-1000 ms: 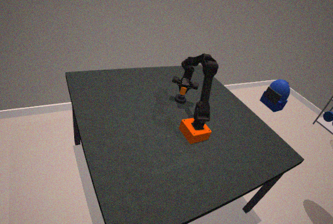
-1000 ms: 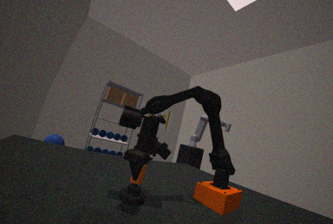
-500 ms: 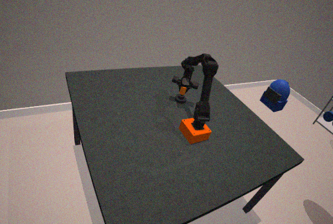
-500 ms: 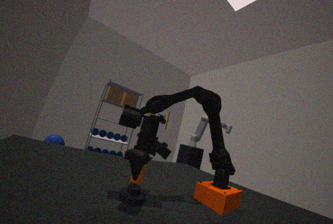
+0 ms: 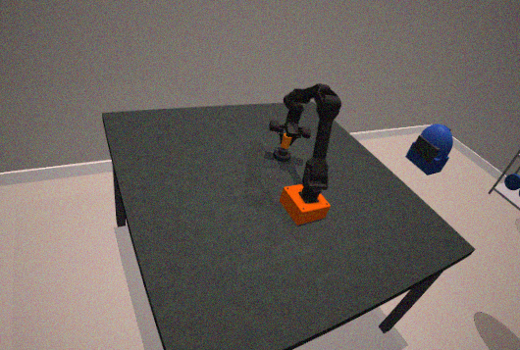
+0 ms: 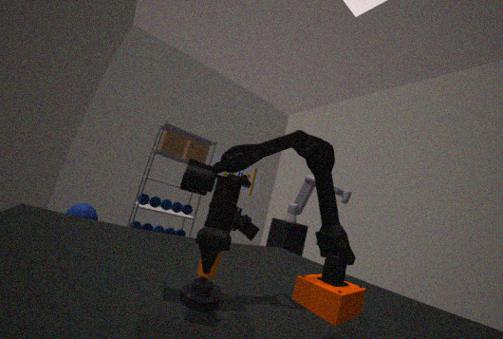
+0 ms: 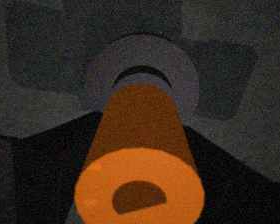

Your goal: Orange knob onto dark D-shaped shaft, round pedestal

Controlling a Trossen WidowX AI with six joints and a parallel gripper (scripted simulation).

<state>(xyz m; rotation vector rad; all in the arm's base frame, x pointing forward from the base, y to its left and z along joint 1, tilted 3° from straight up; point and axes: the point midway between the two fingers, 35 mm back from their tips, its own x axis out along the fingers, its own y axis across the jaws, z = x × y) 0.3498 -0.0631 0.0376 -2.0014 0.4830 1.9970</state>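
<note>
The orange knob lies 20 mm above my gripper tip. Round my gripper tip: round pedestal (40 mm below).
</note>
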